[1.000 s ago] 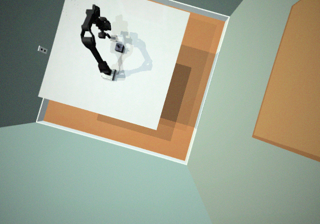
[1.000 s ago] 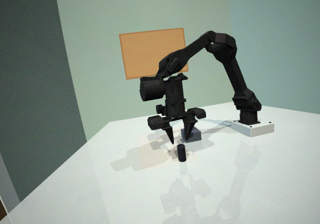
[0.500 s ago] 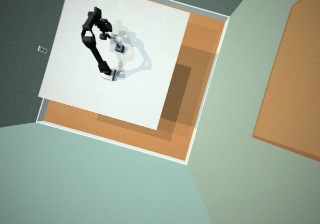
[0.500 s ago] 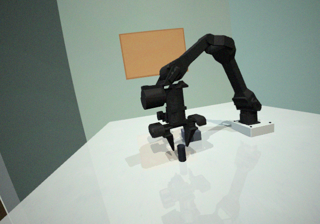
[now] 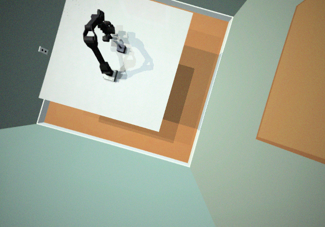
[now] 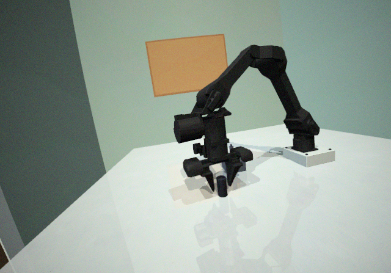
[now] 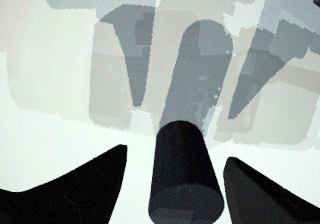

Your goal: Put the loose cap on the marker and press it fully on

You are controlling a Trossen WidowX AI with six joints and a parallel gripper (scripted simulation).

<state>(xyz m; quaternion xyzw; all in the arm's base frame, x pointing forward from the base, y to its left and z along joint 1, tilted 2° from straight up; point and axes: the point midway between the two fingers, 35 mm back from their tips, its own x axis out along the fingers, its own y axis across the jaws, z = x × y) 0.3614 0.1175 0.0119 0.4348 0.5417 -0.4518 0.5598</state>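
My gripper tip is 150 mm to the left of the dark grey holder block and 80 mm past it. The rest, counted from my gripper tip: marker cap 10 mm above.
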